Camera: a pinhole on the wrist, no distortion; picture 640 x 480 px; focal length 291.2 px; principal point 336.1 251.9 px. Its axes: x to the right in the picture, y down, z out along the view. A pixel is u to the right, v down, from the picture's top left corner.
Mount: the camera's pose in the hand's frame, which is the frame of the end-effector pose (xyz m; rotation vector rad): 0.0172 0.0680 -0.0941 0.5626 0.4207 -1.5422
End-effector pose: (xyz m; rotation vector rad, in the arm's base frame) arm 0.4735 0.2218 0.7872 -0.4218 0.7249 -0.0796
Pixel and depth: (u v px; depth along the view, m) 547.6 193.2 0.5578
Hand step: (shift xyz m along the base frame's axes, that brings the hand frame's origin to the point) 0.0053 -0.4597 0.3978
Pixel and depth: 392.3 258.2 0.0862
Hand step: -0.0145 -0.0104 -0.0314
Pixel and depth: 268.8 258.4 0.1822
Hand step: 0.0548 0.0221 0.0512
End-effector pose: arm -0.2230 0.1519 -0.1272 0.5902 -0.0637 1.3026
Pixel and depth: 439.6 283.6 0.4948
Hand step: 0.4003 -0.1209 0.0481
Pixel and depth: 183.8 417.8 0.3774
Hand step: 0.1550 0.0214 0.3622
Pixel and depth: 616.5 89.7 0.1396
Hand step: 0.0690 -0.0521 -0.1273
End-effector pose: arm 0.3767 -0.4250 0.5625 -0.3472 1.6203 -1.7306
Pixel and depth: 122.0 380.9 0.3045
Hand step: 0.1223 -0.2969 -0.0452
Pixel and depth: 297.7 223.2 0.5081
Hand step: 0.2260 -0.2204 0.2440
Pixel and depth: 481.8 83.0 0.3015
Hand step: 0.0890 0.0735 0.2680
